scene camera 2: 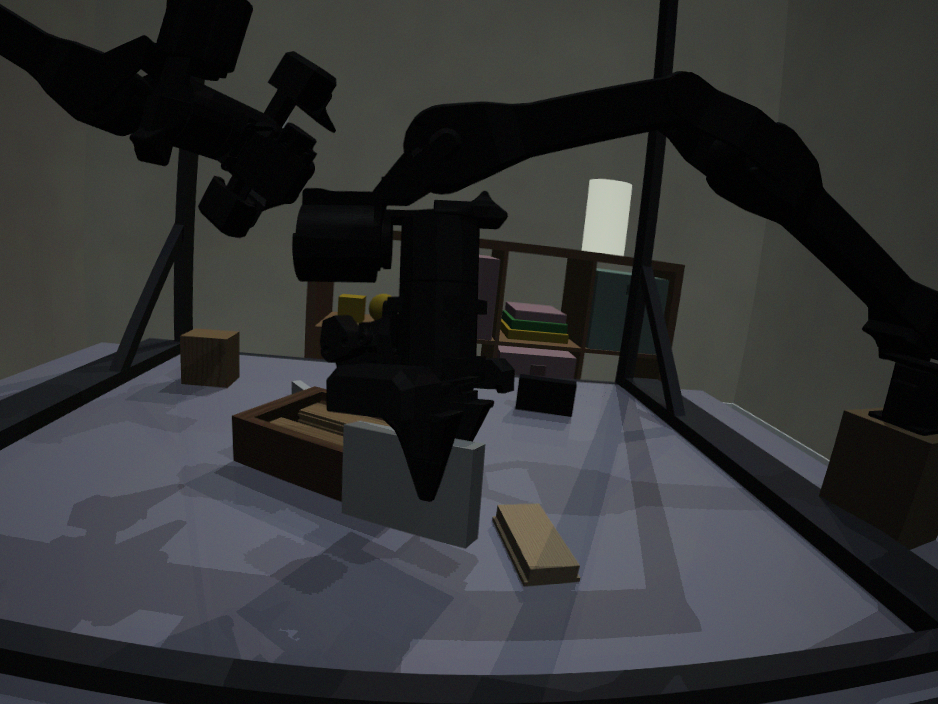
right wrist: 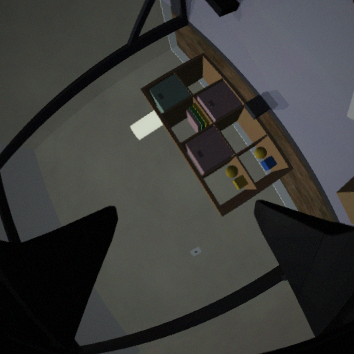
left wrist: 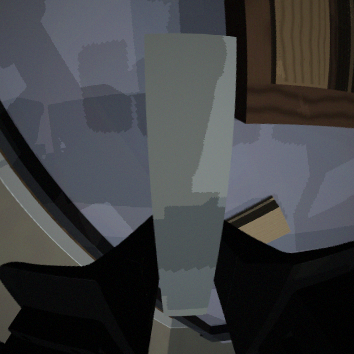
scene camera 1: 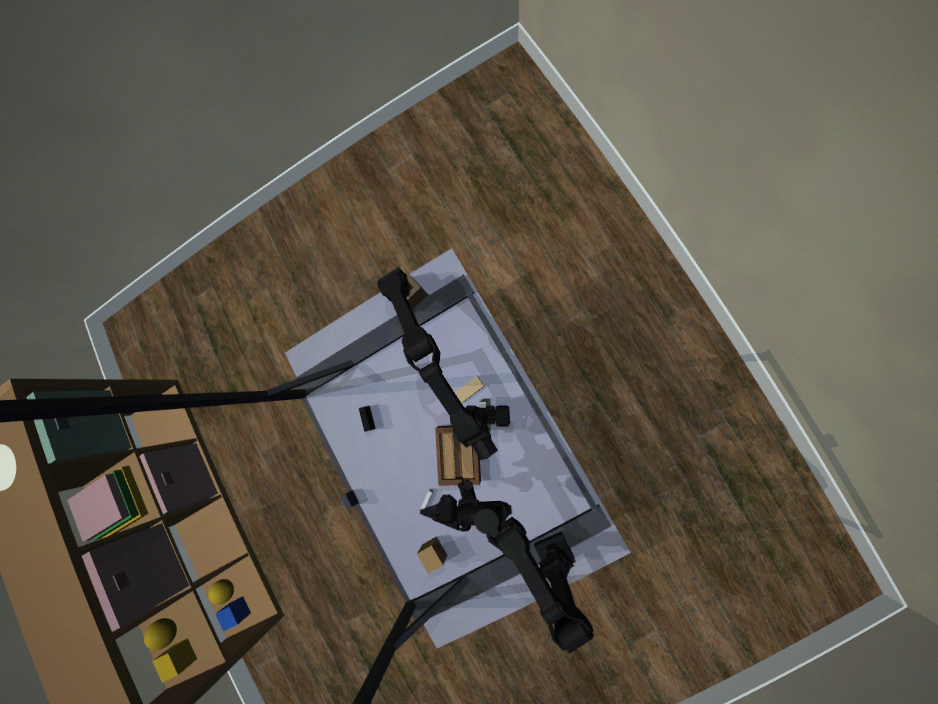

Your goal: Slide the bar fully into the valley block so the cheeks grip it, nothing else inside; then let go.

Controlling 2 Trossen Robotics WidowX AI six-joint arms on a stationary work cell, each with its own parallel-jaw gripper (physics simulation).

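Where they show: left gripper, between the fingertips: (scene camera 2: pixel 434 495) (left wrist: pixel 181 215) (scene camera 1: pixel 485 409); right gripper, between the fingertips: (right wrist: pixel 185 210) (scene camera 1: pixel 426 515); left arm's base, origin of its link: (scene camera 2: pixel 907 423) (scene camera 1: pixel 400 287); right arm's base, origin of its link: (scene camera 1: pixel 554 554).
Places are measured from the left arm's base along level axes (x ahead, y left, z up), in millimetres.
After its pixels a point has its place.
Observation:
The valley block (scene camera 1: pixel 439 457) {y -300, x 503, z -72 mm} (scene camera 2: pixel 281 456) {y -216, x 607, z -97 mm} (left wrist: pixel 300 106) {y -164, x 496, z -71 mm} is a brown wooden frame holding two tan cheeks with a dark gap between them. The bar (scene camera 2: pixel 375 484) {y -97, x 531, z -66 mm} (left wrist: pixel 187 125) is a flat grey-white slab on edge. My left gripper (scene camera 2: pixel 447 458) (left wrist: pixel 181 215) {y -73, x 490, z -65 mm} is shut on the bar and holds it upright, outside the block and near one of its corners. In scene camera 2 the bar hides that corner; its height over the table is unclear. My right gripper (right wrist: pixel 185 210) {y -350, x 590, z 193 mm} is open and empty, raised high at the upper left in scene camera 2.
A loose tan piece (scene camera 1: pixel 469 389) {y -72, x 401, z -106 mm} (scene camera 2: pixel 539 545) {y -54, x 405, z -106 mm} (left wrist: pixel 265 229) {y -100, x 398, z -106 mm} lies near the bar. A pale piece (scene camera 1: pixel 426 499) {y -441, x 579, z -97 mm} lies beyond the block. A wooden cube (scene camera 1: pixel 431 555) {y -534, x 724, z -48 mm} (scene camera 2: pixel 209 358) {y -517, x 727, z -79 mm} and a black block (scene camera 1: pixel 367 418) {y -405, x 232, z -75 mm} (scene camera 2: pixel 545 395) {y -406, x 233, z -94 mm} stand farther off. Dark frame rails border the table.

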